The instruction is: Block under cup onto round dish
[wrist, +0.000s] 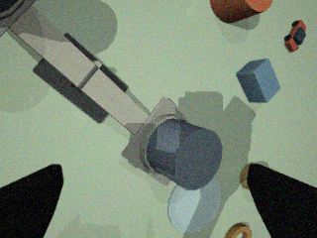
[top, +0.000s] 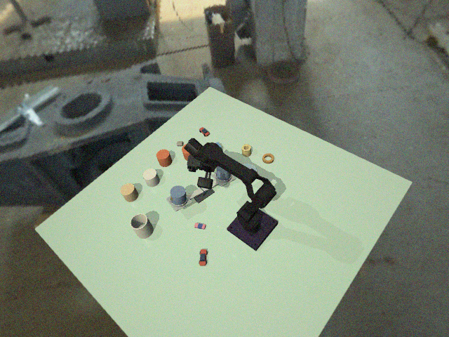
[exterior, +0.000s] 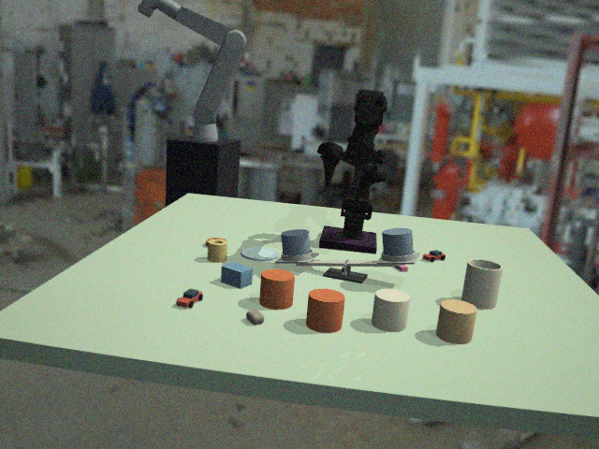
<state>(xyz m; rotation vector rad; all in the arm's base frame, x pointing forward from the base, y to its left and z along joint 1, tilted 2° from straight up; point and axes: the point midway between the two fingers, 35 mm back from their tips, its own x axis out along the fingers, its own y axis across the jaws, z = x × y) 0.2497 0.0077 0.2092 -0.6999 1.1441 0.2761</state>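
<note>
My gripper tip is 16 cm above the grey block, 9 cm to the left of it and 4 cm short of it. Round my gripper tip: round dish: 21 cm to the right, 20 cm below, 1 cm behind; then blue box: 22 cm ahead, 18 cm to the right, 18 cm below; then beige cup: 36 cm to the left, 16 cm below, 7 cm ahead.
</note>
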